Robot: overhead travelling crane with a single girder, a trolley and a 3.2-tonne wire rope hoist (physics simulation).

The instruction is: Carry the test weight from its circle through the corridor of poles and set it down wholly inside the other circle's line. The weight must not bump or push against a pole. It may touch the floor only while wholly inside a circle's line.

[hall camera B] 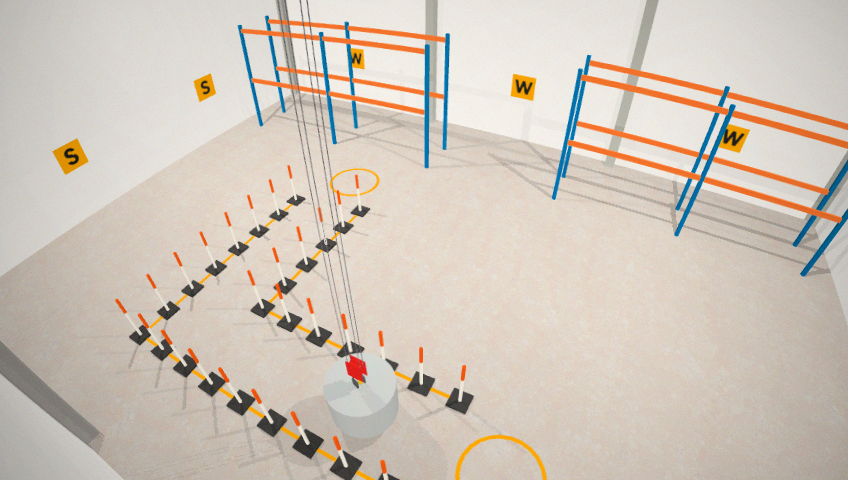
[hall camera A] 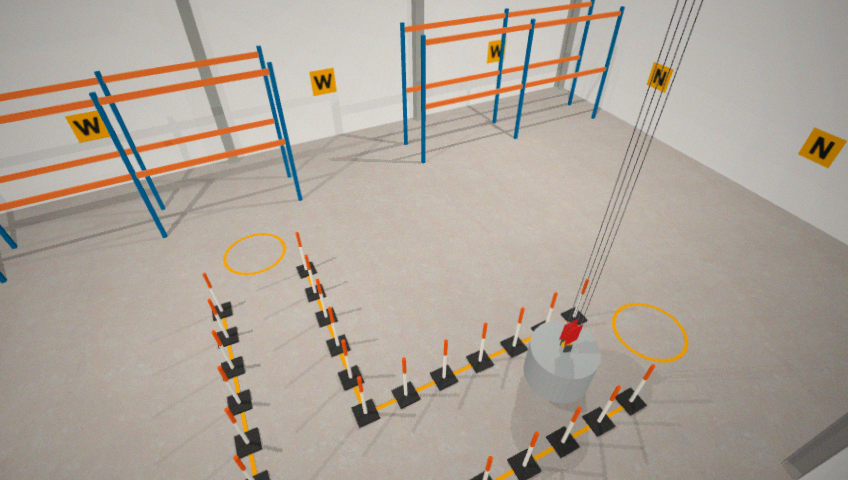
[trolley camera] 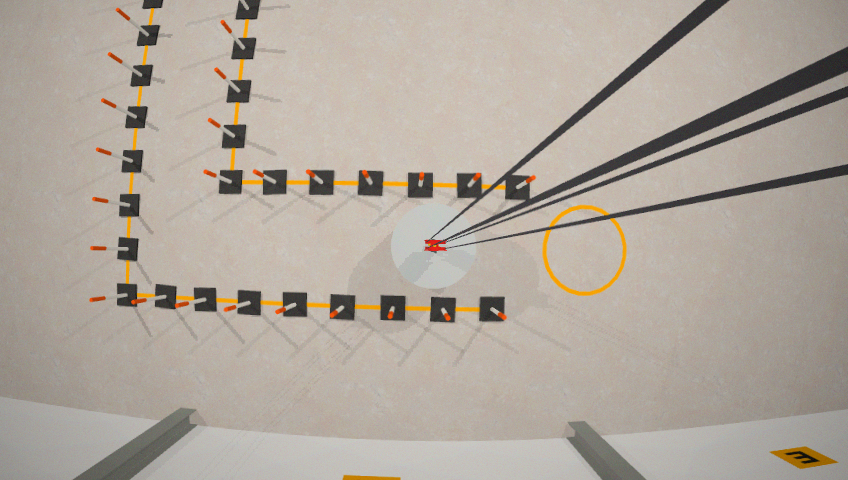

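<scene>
The test weight [hall camera A: 559, 383] [hall camera B: 364, 419] [trolley camera: 410, 237] is a pale grey cylinder, upright and hanging above the floor, with its shadow beneath and around it. My gripper, a hook under a red block [hall camera A: 569, 339] [hall camera B: 357, 375] [trolley camera: 435, 245], is shut on the weight's top fitting. The weight is between the inner pole row [trolley camera: 420, 184] and the outer pole row [trolley camera: 392, 308], in the corridor's leg towards the near circle [hall camera A: 687, 339] [hall camera B: 499, 436] [trolley camera: 543, 250]. In the trolley view it is apart from that circle, to its left. The far circle [hall camera A: 249, 274] [hall camera B: 330, 181] lies beyond the corridor's other end.
Inner-row poles [hall camera A: 519, 327] [hall camera B: 421, 365] and outer-row poles [hall camera A: 571, 425] [hall camera B: 302, 429] flank the weight. The inner row's end pole base [trolley camera: 517, 187] and the outer row's end pole base [trolley camera: 491, 309] stand before the near circle. Blue and orange racks [hall camera A: 423, 98] [hall camera B: 426, 107] stand by the W wall.
</scene>
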